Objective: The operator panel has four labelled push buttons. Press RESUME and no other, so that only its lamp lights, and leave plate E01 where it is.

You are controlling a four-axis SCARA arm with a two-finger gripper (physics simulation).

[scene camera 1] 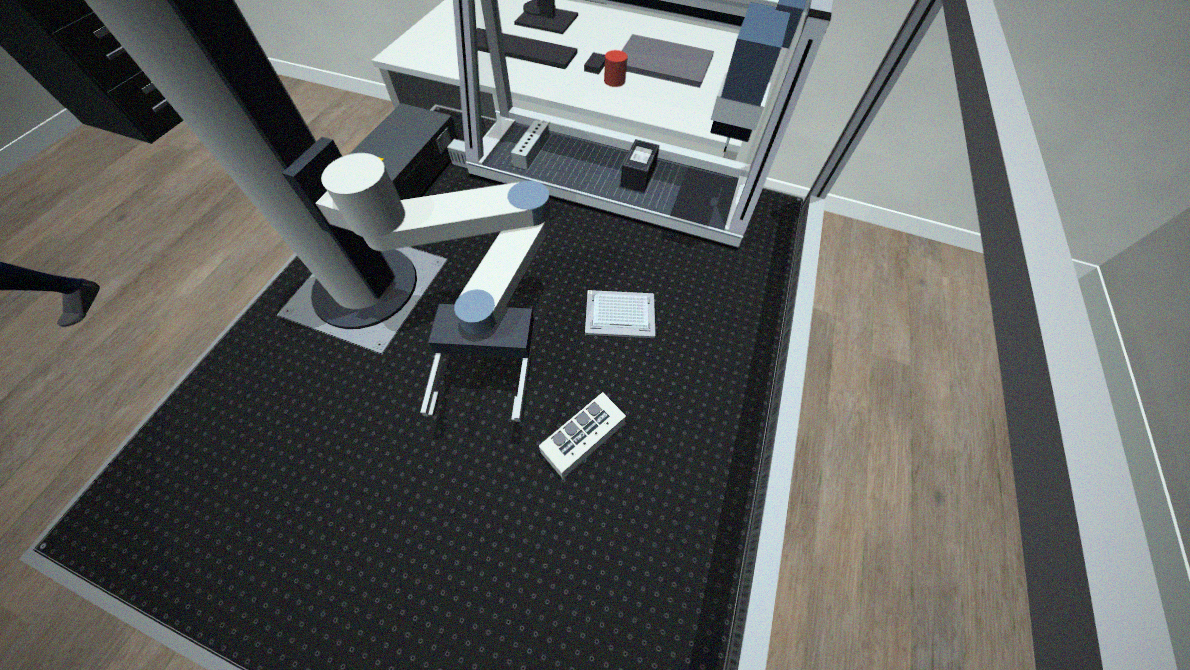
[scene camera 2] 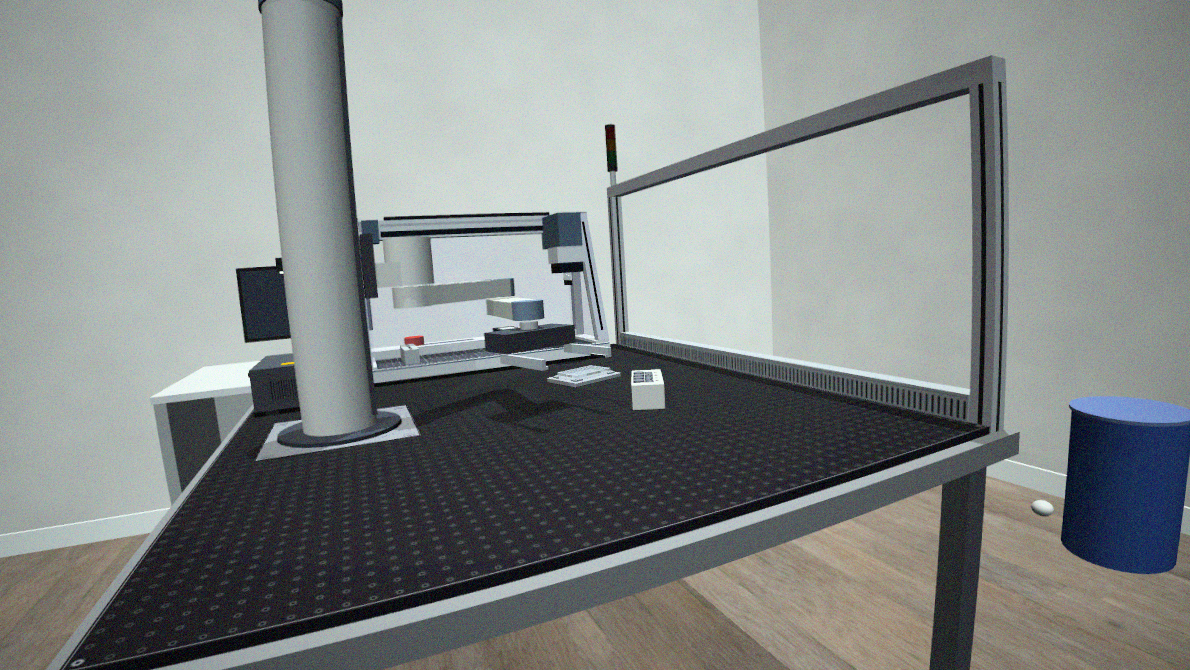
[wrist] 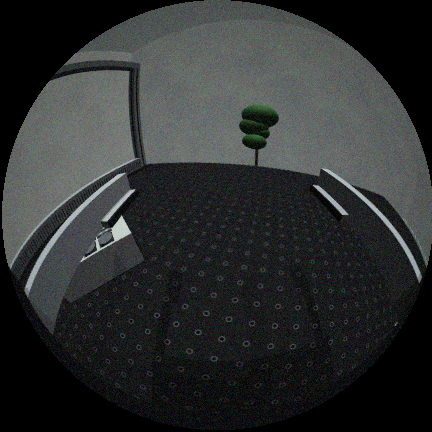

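Where they show: gripper, fingertip midpoint: (scene camera 1: 470,417) (scene camera 2: 578,358) (wrist: 225,175); arm's base, origin of the base link: (scene camera 1: 367,288) (scene camera 2: 341,434).
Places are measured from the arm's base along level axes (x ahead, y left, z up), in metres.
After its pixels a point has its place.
The white operator panel (scene camera 1: 582,436) @[x 0.647, y -0.183, z 0.066 m] (scene camera 2: 647,394) @[x 0.604, y -0.245, z 0.045 m] (wrist: 107,272) @[x 0.604, y -0.175, z 0.027 m] lies at an angle on the black perforated table, with a row of four grey buttons on top. Their labels are too small to read, and no lamp looks lit. In the wrist view it is partly hidden behind the left finger. A light plate (scene camera 1: 621,311) @[x 0.624, y 0.136, z 0.038 m] (scene camera 2: 584,375) @[x 0.603, y 0.093, z 0.034 m] lies flat on its holder, behind the panel in scene camera 1; its marking is not readable. My gripper (scene camera 1: 473,409) @[x 0.456, y -0.241, z 0.140 m] (scene camera 2: 576,359) @[x 0.456, y -0.241, z 0.140 m] (wrist: 225,175) @[x 0.456, y -0.241, z 0.140 m] is wide open and empty, above the table to the left of the panel in scene camera 1, touching neither.
The arm's grey column (scene camera 1: 195,108) @[x 0.026, y -0.070, z 0.525 m] (scene camera 2: 312,208) @[x -0.004, y -0.075, z 0.464 m] stands at the left. A gantry frame (scene camera 1: 599,201) @[x 0.457, y 0.450, z 0.050 m] (scene camera 2: 449,367) @[x 0.308, y 0.450, z 0.044 m] crosses the back, with a small black box (scene camera 1: 639,171) @[x 0.544, y 0.515, z 0.127 m] inside. A dark cabinet (scene camera 1: 408,137) @[x -0.095, y 0.418, z 0.127 m] stands beside it. A tall guard frame (scene camera 2: 989,249) @[x 1.004, y -0.714, z 0.310 m] runs along the right edge.
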